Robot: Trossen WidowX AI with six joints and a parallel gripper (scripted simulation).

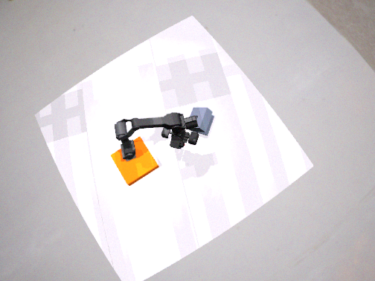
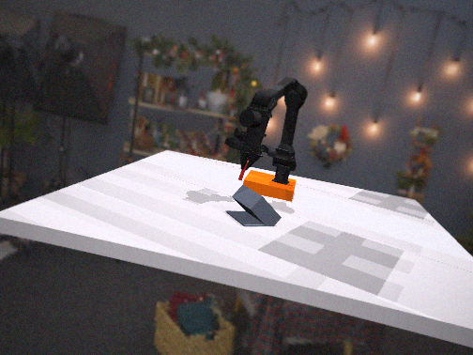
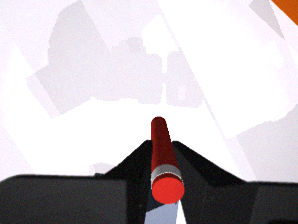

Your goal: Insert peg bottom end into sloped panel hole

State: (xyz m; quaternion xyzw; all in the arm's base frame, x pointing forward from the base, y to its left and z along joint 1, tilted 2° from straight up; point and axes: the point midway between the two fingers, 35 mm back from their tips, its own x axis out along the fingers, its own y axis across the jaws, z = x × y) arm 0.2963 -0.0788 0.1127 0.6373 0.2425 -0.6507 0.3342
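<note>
Right now my gripper tip is 14 cm short of the sloped panel, 10 cm to the right of it and 8 cm above it. Round my gripper tip: red peg (2 cm above); then flat grey foot (15 cm ahead, 12 cm below, 9 cm to the left).
</note>
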